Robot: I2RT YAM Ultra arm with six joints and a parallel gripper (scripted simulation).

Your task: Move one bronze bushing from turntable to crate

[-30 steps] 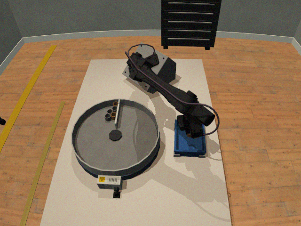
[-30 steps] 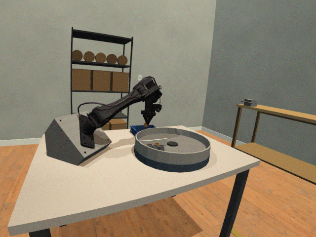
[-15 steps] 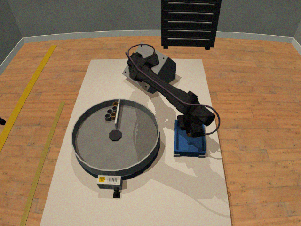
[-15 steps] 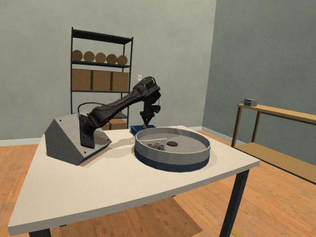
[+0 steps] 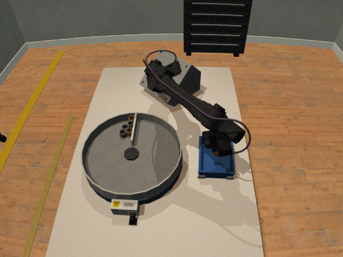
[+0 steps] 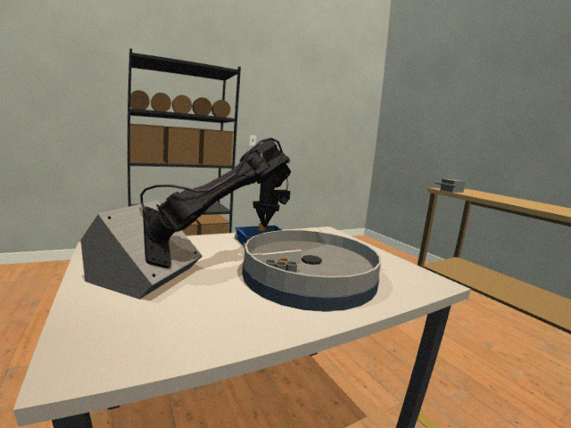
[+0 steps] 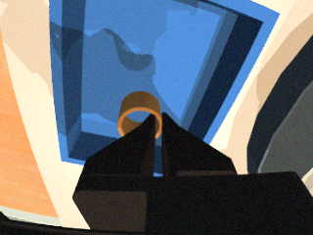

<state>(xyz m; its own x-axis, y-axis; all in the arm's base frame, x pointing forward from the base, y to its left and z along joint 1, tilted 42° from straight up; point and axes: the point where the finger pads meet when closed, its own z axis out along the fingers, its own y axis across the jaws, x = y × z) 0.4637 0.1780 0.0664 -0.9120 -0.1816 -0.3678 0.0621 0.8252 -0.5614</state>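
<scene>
Now: hand 1 cm to the right of the blue crate and 5 cm above it. Round my hand: grey turntable: 8 cm behind, 33 cm to the right, 3 cm below.
</scene>
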